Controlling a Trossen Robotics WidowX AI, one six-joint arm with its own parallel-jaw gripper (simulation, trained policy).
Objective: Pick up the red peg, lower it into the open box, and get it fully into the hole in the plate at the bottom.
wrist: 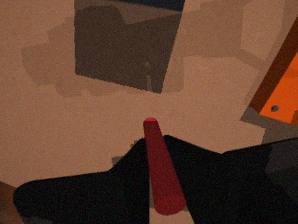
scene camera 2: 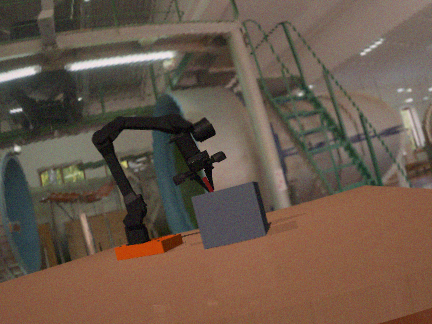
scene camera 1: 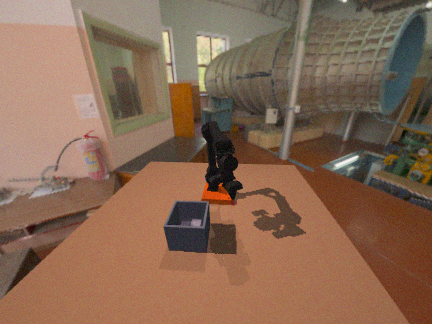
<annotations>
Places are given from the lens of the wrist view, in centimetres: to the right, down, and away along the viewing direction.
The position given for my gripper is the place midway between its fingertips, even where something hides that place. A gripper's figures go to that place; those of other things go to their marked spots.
my gripper (wrist: 154,142): 0, 2, 11
red peg (wrist: 167,193): 1, 3, 6
</annotations>
